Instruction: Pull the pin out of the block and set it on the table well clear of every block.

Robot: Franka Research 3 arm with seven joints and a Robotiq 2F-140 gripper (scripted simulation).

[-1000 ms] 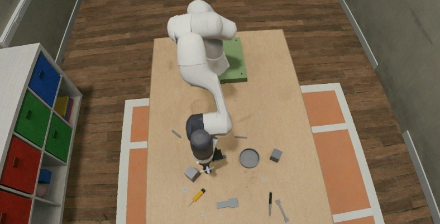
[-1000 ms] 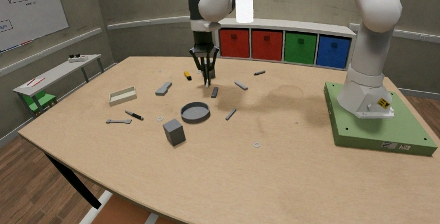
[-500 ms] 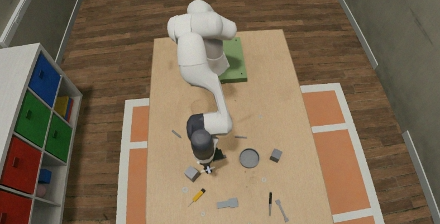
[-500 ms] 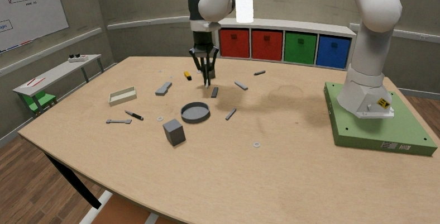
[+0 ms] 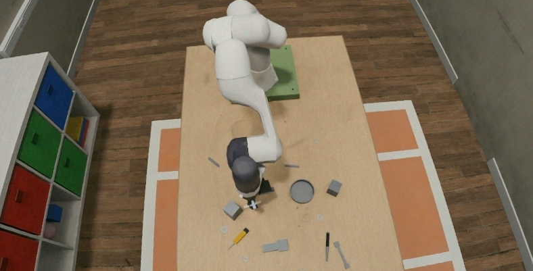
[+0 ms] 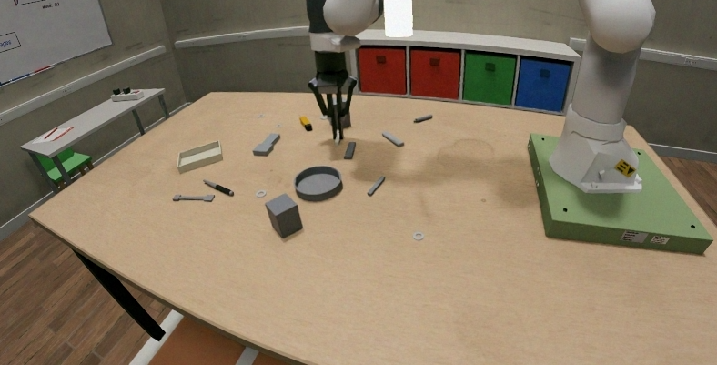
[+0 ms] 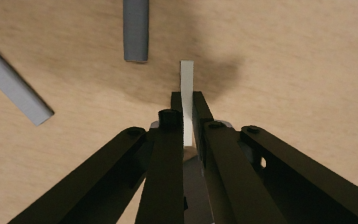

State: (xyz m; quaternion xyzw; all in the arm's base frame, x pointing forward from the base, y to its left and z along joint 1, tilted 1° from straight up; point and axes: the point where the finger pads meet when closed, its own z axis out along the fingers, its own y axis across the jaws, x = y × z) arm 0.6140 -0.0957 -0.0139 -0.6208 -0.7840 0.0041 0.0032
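My hand is 150 mm past the lighter bar, 30 mm above it and 10 mm to the left of it. Round my hand: cream pin 30 mm below; then yellow utility knife 140 mm ahead, 70 mm to the right, 30 mm below; then round grey dish 220 mm to the left, 30 mm below, 30 mm behind.
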